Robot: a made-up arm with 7 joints. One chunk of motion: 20 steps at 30 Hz.
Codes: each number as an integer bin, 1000 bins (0 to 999) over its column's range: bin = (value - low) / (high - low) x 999, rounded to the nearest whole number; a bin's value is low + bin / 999 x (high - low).
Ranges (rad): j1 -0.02..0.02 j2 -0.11..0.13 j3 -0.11..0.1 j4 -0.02..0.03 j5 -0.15..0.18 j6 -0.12..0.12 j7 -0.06..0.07
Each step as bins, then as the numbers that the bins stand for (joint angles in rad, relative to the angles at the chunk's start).
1 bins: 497 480 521 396 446 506 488
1 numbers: -0.0001 0.0053 -0.0005 -0.0002 -0.0027 0.0016 0.0035
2 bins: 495 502 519 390 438 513 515
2 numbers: -0.0002 0.0106 -0.0009 -0.0005 -0.0053 0.0032 0.0070
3 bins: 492 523 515 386 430 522 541
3 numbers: -0.0003 0.0156 -0.0017 -0.0007 -0.0080 0.0054 0.0104
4 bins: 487 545 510 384 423 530 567
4 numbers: -0.0005 0.0209 -0.0028 -0.0008 -0.0103 0.0073 0.0138
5 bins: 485 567 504 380 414 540 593
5 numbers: -0.0006 0.0262 -0.0041 -0.0010 -0.0132 0.0097 0.0172
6 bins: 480 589 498 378 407 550 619
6 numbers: -0.0008 0.0315 -0.0053 -0.0011 -0.0156 0.0121 0.0206
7 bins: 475 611 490 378 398 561 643
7 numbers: -0.0010 0.0368 -0.0070 -0.0011 -0.0185 0.0148 0.0237
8 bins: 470 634 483 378 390 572 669
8 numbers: -0.0012 0.0423 -0.0085 -0.0011 -0.0212 0.0174 0.0271
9 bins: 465 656 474 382 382 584 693
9 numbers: -0.0014 0.0476 -0.0104 -0.0009 -0.0238 0.0203 0.0302
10 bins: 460 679 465 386 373 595 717
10 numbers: -0.0016 0.0531 -0.0123 -0.0007 -0.0268 0.0229 0.0333
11 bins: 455 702 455 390 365 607 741
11 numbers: -0.0018 0.0586 -0.0144 -0.0005 -0.0294 0.0258 0.0364
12 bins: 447 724 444 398 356 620 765
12 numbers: -0.0021 0.0639 -0.0167 -0.0001 -0.0324 0.0289 0.0395
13 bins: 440 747 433 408 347 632 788
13 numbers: -0.0024 0.0695 -0.0190 0.0004 -0.0354 0.0318 0.0425
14 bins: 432 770 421 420 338 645 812
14 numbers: -0.0027 0.0750 -0.0215 0.0010 -0.0383 0.0350 0.0457
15 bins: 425 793 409 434 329 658 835
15 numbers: -0.0030 0.0805 -0.0240 0.0017 -0.0413 0.0381 0.0487
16 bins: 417 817 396 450 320 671 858
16 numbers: -0.0033 0.0863 -0.0268 0.0025 -0.0443 0.0412 0.0517
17 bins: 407 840 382 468 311 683 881
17 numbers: -0.0037 0.0918 -0.0297 0.0034 -0.0473 0.0441 0.0546
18 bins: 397 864 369 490 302 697 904
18 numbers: -0.0041 0.0976 -0.0324 0.0045 -0.0502 0.0474 0.0576
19 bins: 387 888 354 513 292 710 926
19 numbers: -0.0045 0.1033 -0.0356 0.0057 -0.0535 0.0506 0.0605
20 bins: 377 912 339 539 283 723 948
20 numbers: -0.0049 0.1091 -0.0387 0.0070 -0.0565 0.0537 0.0634
